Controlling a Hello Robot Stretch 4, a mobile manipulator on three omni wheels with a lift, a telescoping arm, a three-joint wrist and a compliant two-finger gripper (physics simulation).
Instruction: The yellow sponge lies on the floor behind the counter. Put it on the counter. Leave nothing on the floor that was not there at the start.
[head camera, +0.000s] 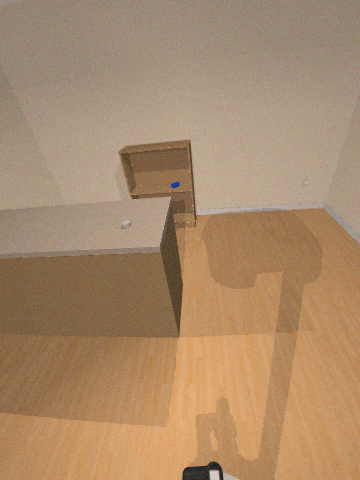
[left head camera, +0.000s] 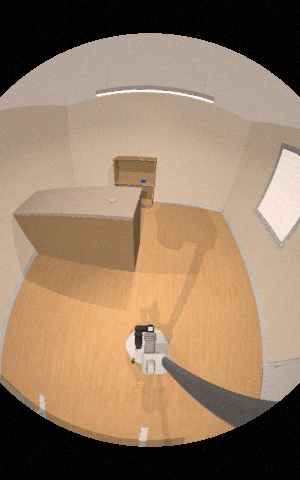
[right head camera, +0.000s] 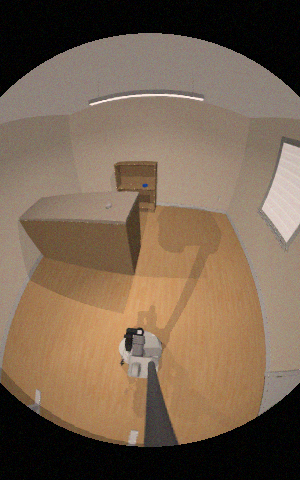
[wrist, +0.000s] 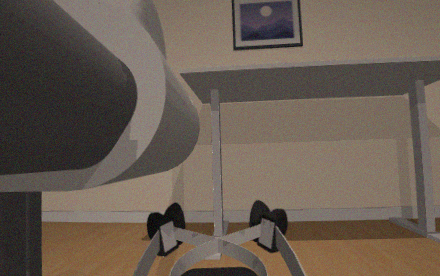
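Observation:
You can see the gripper (wrist: 217, 218) in the wrist view. The head camera has a counter (head camera: 78, 272) and a wooden shelf unit (head camera: 166, 162). In the left head camera view there's the counter (left head camera: 80, 224), along with the wooden shelf unit (left head camera: 130, 167). The right head camera view shows the counter (right head camera: 77, 228) and the wooden shelf unit (right head camera: 140, 172) too.

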